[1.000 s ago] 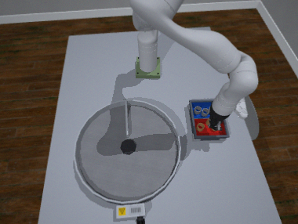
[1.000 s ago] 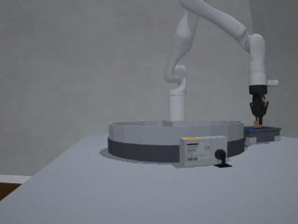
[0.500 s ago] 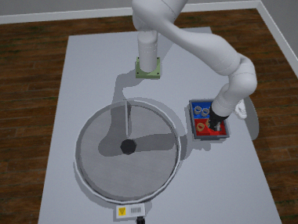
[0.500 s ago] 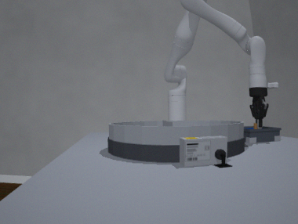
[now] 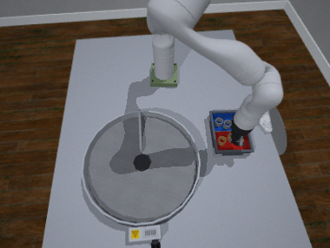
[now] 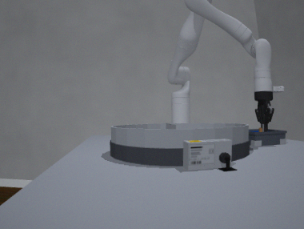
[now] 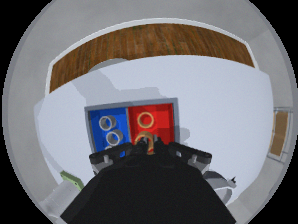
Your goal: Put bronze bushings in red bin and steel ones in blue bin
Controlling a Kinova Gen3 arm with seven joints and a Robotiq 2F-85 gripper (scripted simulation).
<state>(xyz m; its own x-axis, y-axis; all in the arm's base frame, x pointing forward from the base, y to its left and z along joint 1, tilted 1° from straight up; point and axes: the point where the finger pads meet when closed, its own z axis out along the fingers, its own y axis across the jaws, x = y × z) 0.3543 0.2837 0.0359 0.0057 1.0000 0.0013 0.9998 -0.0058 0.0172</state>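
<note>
My hand is 40 mm past the bin and 30 mm above it. Also, from my hand: round grey turntable: 350 mm to the right, 110 mm ahead, 10 mm below.
</note>
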